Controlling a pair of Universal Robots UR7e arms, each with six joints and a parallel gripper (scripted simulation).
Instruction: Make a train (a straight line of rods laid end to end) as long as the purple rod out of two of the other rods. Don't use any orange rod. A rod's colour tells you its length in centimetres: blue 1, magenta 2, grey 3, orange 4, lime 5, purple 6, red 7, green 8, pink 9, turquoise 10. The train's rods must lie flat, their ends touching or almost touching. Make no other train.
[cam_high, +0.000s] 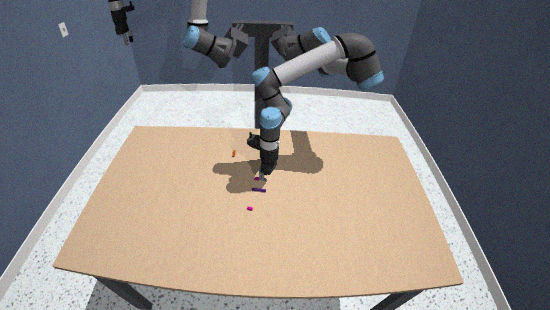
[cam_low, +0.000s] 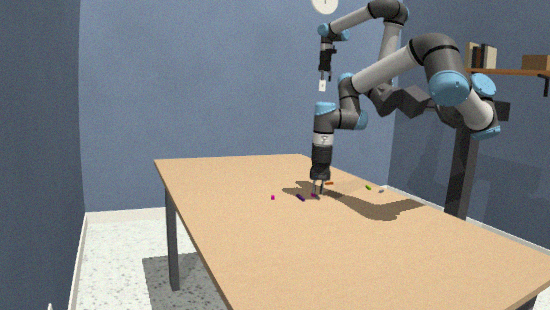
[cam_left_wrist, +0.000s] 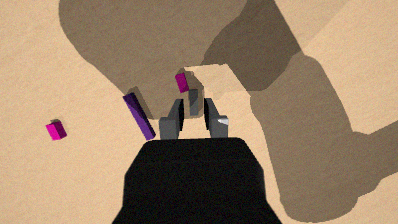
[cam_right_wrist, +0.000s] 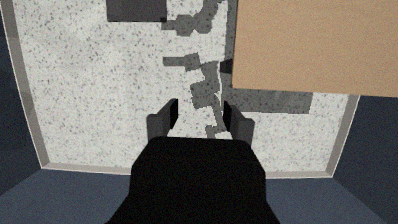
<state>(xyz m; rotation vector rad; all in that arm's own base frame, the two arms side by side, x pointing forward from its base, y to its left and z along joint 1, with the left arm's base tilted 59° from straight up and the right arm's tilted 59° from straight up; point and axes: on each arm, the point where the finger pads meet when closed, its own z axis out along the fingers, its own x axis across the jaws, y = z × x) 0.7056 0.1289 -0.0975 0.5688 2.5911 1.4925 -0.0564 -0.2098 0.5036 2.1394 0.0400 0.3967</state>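
Now: left hand 6 cm short of the purple rod, 3 cm to the left of it and 3 cm above it. Also, from my left hand: lime rod 30 cm behind, 2 cm to the left, 3 cm below; orange rod 19 cm behind, 12 cm to the right, 3 cm below.
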